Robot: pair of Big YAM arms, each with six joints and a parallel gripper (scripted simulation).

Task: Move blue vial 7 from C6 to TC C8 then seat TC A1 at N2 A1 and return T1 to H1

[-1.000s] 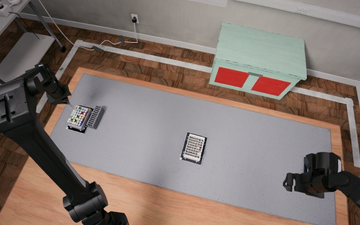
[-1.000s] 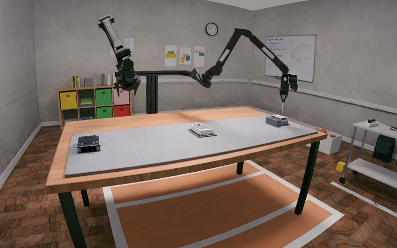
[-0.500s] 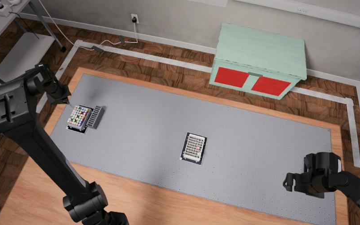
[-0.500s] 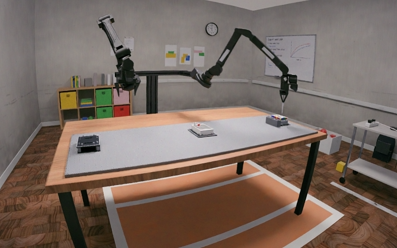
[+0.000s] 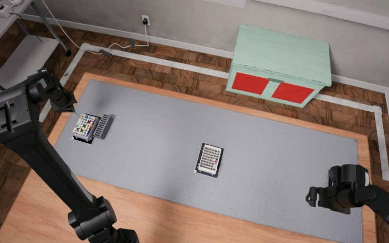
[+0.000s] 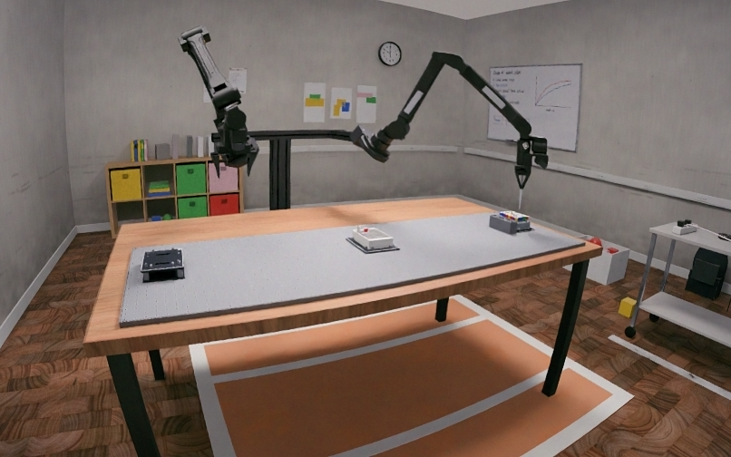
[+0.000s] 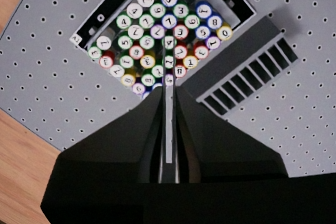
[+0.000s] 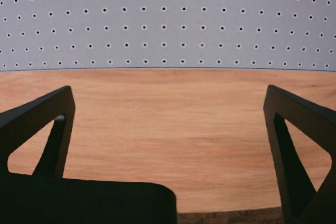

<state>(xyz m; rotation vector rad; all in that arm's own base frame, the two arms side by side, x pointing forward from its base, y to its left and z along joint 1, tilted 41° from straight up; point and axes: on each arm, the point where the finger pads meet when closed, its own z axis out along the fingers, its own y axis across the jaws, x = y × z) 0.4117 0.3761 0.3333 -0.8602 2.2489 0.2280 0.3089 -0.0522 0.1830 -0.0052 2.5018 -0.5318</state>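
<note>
The forceps T1 is 30 mm below my left hand. Round my left hand: dark nest N2: 70 mm ahead, 1360 mm to the right, 140 mm below; white tube carrier TC: 10 mm ahead, 680 mm to the right, 150 mm below; grey slotted holder H1: 10 mm ahead, 100 mm to the right, 160 mm below.
</note>
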